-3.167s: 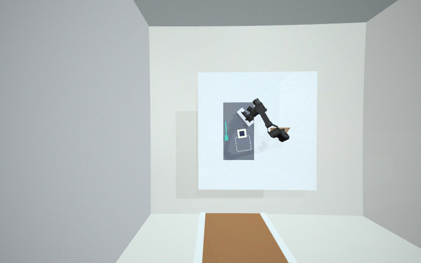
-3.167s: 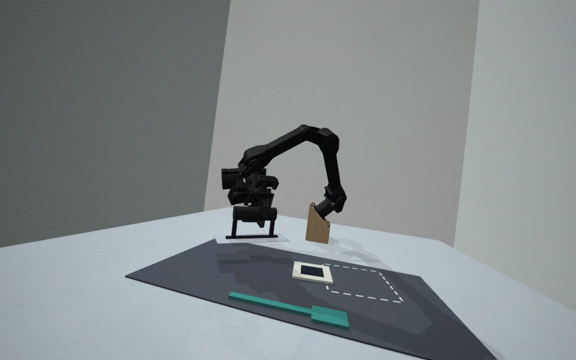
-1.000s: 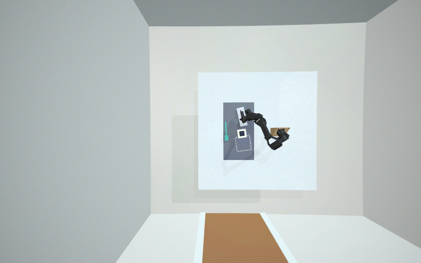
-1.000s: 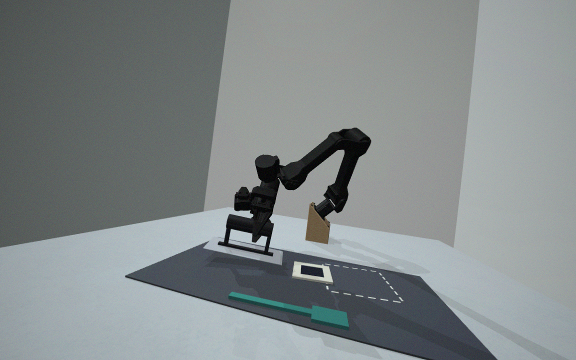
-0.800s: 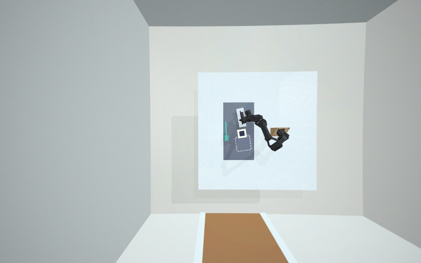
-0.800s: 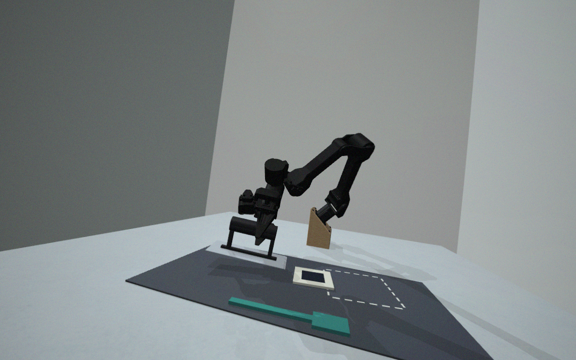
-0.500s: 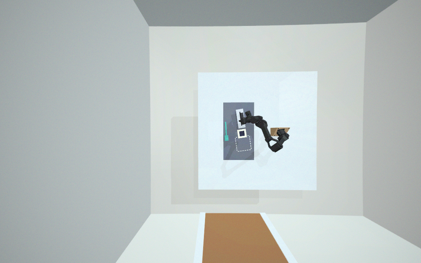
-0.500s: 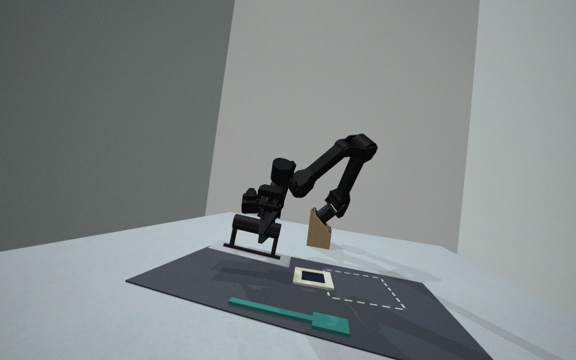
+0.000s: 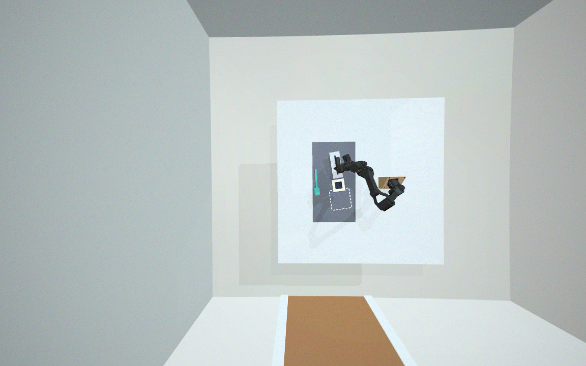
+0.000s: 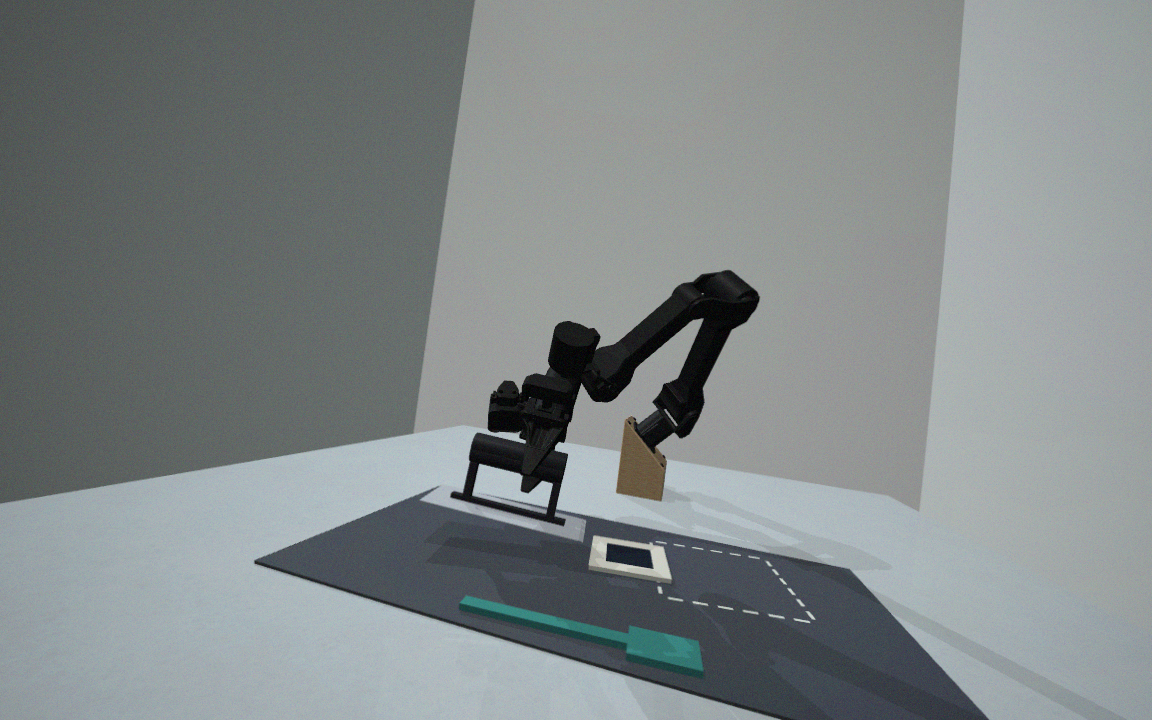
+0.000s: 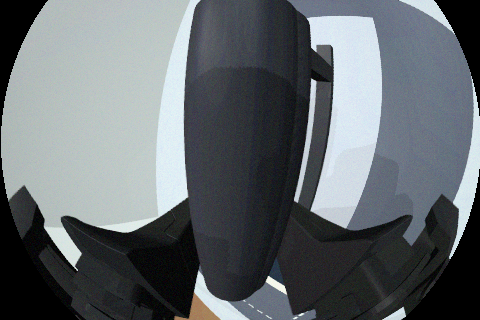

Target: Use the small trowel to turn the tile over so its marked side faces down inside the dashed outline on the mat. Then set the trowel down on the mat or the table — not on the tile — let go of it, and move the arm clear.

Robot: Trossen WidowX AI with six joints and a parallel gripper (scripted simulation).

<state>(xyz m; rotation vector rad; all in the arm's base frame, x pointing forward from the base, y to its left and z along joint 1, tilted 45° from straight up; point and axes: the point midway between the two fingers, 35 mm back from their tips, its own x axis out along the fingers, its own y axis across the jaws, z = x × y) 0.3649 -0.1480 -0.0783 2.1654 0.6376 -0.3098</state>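
Right now my gripper tip is 11 cm to the right of the dark mat and 10 cm above it. From my gripper tip the other things lie so: teal trowel (14 cm ahead, 11 cm to the left, 8 cm below); cream tile (14 cm to the left, 8 cm below, 3 cm behind).
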